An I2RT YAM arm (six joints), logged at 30 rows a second.
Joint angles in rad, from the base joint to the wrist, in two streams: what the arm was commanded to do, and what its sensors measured. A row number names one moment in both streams.
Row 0, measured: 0.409 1.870 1.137 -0.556 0.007 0.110
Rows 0 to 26, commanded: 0.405 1.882 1.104 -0.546 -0.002 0.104; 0.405 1.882 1.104 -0.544 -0.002 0.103; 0.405 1.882 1.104 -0.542 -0.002 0.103; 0.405 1.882 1.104 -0.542 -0.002 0.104; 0.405 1.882 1.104 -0.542 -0.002 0.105; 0.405 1.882 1.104 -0.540 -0.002 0.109; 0.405 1.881 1.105 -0.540 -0.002 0.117; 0.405 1.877 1.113 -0.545 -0.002 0.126; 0.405 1.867 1.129 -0.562 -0.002 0.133; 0.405 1.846 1.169 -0.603 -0.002 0.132; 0.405 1.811 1.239 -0.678 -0.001 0.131; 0.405 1.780 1.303 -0.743 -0.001 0.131; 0.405 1.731 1.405 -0.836 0.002 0.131; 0.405 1.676 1.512 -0.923 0.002 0.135; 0.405 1.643 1.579 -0.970 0.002 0.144; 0.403 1.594 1.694 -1.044 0.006 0.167; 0.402 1.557 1.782 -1.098 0.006 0.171; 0.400 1.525 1.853 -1.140 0.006 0.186; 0.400 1.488 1.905 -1.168 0.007 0.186; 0.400 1.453 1.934 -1.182 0.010 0.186; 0.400 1.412 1.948 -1.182 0.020 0.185; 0.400 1.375 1.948 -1.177 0.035 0.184; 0.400 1.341 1.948 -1.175 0.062 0.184; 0.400 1.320 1.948 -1.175 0.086 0.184; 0.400 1.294 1.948 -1.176 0.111 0.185; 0.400 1.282 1.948 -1.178 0.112 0.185; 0.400 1.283 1.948 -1.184 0.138 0.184
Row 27, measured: 0.404 1.298 1.944 -1.176 0.063 0.171
